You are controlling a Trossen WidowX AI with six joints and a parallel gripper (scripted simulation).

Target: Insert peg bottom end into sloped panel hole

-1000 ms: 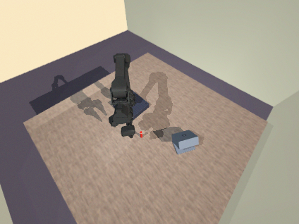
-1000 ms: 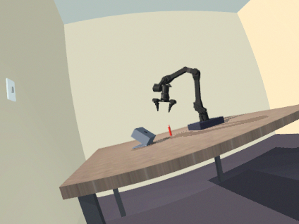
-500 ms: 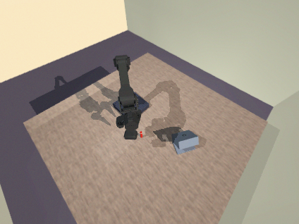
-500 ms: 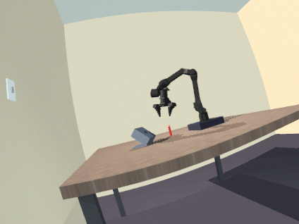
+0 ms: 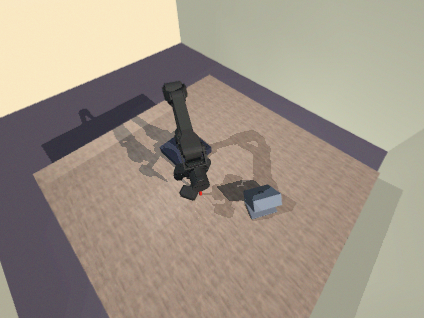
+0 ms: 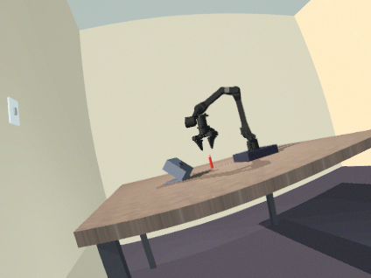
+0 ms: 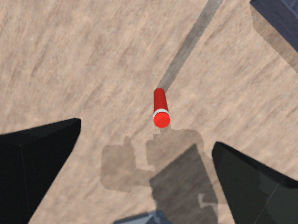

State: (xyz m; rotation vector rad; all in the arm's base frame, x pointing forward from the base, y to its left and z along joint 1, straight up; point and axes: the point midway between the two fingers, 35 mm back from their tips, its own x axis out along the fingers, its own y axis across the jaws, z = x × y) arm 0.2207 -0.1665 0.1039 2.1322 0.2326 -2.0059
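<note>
Now: the peg 1 cm to the left of my gripper tip and 6 cm below it. From my gripper tip the other things lie so: sloped panel: 26 cm ahead, 14 cm to the left, 6 cm below; wedge support: 27 cm ahead, 13 cm to the left, 11 cm below.
</note>
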